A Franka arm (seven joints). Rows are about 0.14 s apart.
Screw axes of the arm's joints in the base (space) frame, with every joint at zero. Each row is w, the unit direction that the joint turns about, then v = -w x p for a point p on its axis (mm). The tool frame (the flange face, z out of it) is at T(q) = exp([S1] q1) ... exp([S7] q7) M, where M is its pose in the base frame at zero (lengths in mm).
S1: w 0 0 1 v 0 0 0
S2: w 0 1 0 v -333 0 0
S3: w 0 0 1 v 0 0 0
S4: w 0 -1 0 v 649 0 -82.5
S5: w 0 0 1 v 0 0 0
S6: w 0 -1 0 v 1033 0 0
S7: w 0 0 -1 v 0 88 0
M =
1 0 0 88
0 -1 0 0
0 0 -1 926
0 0 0 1
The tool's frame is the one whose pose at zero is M.
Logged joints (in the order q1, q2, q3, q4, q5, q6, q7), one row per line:
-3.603 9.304 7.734 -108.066 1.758 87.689 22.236
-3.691 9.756 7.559 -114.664 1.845 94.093 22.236
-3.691 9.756 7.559 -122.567 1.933 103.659 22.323
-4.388 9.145 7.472 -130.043 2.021 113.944 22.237
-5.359 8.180 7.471 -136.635 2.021 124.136 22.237
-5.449 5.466 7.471 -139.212 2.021 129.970 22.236
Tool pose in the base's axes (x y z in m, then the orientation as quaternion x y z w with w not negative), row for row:
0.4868 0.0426 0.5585 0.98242 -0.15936 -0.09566 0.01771
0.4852 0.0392 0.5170 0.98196 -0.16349 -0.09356 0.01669
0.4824 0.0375 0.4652 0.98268 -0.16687 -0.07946 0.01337
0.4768 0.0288 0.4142 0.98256 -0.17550 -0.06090 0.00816
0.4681 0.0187 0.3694 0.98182 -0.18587 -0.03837 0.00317
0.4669 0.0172 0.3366 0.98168 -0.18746 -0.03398 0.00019
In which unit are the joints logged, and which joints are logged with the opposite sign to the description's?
The joints are logged in degrees. Opposite sign: q2.
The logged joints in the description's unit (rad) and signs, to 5 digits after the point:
-0.06288 -0.16239 0.13498 -1.88611 0.03068 1.53046 0.38809
-0.06442 -0.17027 0.13193 -2.00126 0.03220 1.64223 0.38809
-0.06442 -0.17027 0.13193 -2.13920 0.03374 1.80919 0.38961
-0.07659 -0.15961 0.13041 -2.26968 0.03527 1.98870 0.38811
-0.09353 -0.14277 0.13039 -2.38473 0.03527 2.16658 0.38811
-0.09510 -0.09540 0.13039 -2.42971 0.03527 2.26840 0.38809

